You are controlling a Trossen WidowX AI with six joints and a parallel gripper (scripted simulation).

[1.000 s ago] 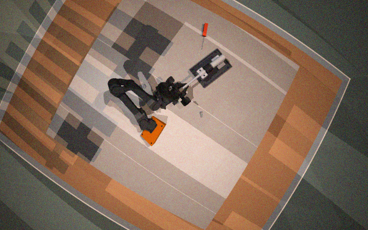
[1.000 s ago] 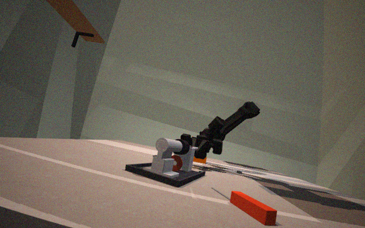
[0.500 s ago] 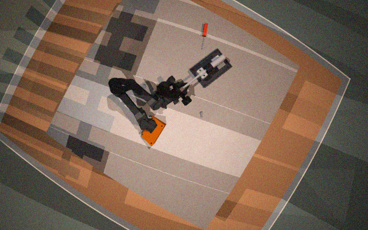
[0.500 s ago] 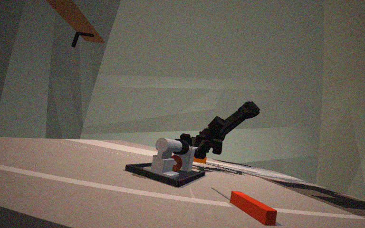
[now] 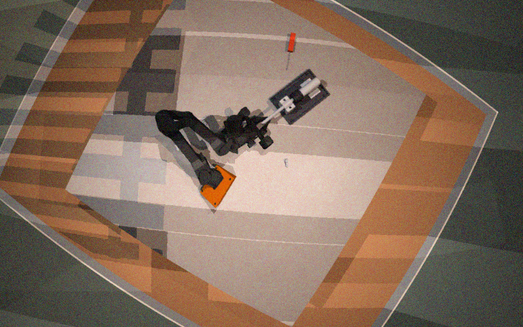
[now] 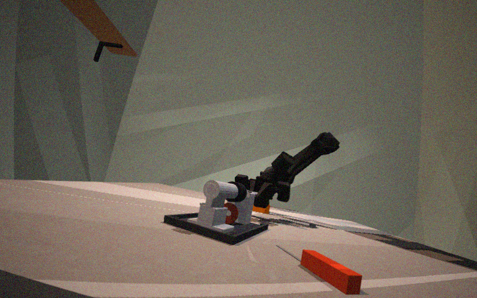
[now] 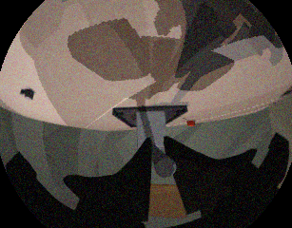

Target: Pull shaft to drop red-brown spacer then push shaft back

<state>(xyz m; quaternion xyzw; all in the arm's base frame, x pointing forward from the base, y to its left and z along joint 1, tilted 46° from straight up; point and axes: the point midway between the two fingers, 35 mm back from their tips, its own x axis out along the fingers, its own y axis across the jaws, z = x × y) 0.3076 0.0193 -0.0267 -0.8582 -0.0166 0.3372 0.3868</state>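
Now: the light shaft 7 cm ahead of my gripper tip, 1 cm to the right of it and 2 cm above it. The rest, counted from my gripper tip: small grey piece 10 cm behind, 18 cm to the right, 6 cm below; then dark spacer 16 cm ahead, 4 cm to the right, 2 cm above; then red-brown spacer 16 cm ahead, 4 cm to the right, 3 cm below.
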